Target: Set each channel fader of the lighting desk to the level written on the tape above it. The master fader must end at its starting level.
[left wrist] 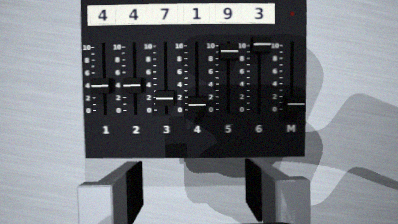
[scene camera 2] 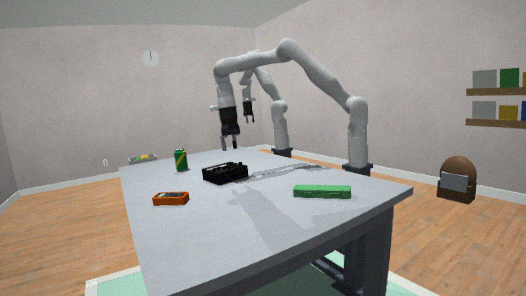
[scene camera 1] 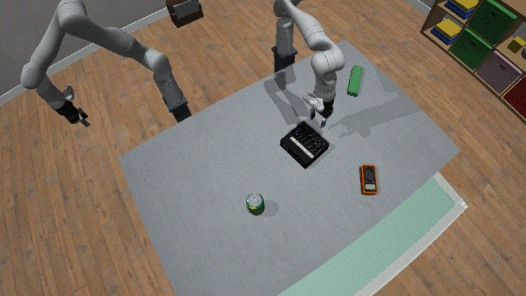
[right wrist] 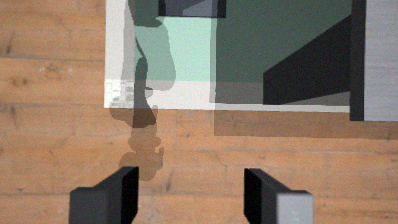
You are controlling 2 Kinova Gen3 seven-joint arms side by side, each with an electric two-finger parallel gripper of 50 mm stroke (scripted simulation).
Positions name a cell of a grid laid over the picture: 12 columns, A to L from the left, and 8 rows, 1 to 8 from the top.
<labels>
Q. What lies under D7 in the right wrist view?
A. The right gripper.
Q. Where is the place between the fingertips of the left gripper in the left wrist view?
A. At F7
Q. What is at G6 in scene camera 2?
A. A green block.
</labels>
